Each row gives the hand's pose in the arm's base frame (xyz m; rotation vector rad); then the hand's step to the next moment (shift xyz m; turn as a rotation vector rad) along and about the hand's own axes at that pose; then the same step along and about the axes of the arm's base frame.
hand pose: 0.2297 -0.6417 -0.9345 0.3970 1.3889 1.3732
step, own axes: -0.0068 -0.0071 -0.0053 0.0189 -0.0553 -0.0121
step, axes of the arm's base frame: 0.0011 -0.0102 -0.0045 0.0072 -0.0056 -0.0590
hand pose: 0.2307 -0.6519 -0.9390 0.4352 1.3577 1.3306
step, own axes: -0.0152 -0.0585 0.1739 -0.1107 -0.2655 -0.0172
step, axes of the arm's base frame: 0.1780 0.0471 0.0030 0.1305 -0.1794 -0.1840
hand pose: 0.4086 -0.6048 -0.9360 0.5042 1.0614 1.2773
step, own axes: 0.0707 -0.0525 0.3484 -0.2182 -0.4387 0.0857
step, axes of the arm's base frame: 0.3195 0.1344 0.0949 0.3151 -0.3022 -0.2383
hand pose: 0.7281 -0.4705 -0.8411 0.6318 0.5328 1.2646
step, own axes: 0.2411 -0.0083 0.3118 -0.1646 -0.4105 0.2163
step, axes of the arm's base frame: 0.2723 0.1898 0.2128 0.3965 -0.2633 -0.1260
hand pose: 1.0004 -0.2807 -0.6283 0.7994 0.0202 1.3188
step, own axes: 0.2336 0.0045 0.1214 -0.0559 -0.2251 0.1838
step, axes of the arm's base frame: 0.1177 0.1398 0.1896 0.2563 -0.1478 -0.0066
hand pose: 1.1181 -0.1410 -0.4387 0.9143 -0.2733 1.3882
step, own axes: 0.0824 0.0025 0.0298 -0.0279 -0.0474 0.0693
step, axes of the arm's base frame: 0.0254 0.0387 0.0744 0.0608 -0.0638 0.0076
